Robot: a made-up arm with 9 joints. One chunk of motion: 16 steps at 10 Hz.
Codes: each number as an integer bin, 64 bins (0 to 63) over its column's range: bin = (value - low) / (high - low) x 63, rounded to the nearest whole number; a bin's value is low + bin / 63 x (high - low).
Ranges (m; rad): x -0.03..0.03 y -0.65..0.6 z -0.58..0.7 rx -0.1..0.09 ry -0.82..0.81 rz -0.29..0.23
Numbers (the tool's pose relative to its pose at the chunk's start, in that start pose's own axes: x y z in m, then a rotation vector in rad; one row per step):
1: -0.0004 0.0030 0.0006 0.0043 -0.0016 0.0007
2: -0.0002 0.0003 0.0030 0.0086 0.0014 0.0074
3: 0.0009 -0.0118 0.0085 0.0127 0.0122 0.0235
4: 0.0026 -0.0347 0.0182 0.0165 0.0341 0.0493
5: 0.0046 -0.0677 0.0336 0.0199 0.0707 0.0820
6: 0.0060 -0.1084 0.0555 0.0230 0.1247 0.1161
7: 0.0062 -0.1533 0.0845 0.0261 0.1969 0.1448
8: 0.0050 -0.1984 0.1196 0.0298 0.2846 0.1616
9: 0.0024 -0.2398 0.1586 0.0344 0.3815 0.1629
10: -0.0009 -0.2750 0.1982 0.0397 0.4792 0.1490
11: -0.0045 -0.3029 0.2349 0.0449 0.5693 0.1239
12: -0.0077 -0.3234 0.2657 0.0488 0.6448 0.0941
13: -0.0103 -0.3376 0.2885 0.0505 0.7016 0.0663
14: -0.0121 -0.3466 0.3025 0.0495 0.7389 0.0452
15: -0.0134 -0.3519 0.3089 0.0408 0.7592 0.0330
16: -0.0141 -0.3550 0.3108 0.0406 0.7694 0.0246
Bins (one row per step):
1: 31 33 29 35 32 35
2: 31 33 29 36 32 36
3: 32 32 29 37 32 38
4: 34 31 29 39 33 41
5: 36 29 30 40 34 45
6: 38 27 31 41 37 49
7: 38 25 33 42 39 53
8: 37 23 34 43 43 55
9: 34 21 36 45 46 55
10: 31 19 38 46 50 53
11: 27 17 40 48 54 50
12: 23 16 42 49 57 47
13: 21 16 43 50 59 43
14: 19 15 43 50 60 41
15: 17 15 44 47 61 39
16: 17 15 44 47 61 38

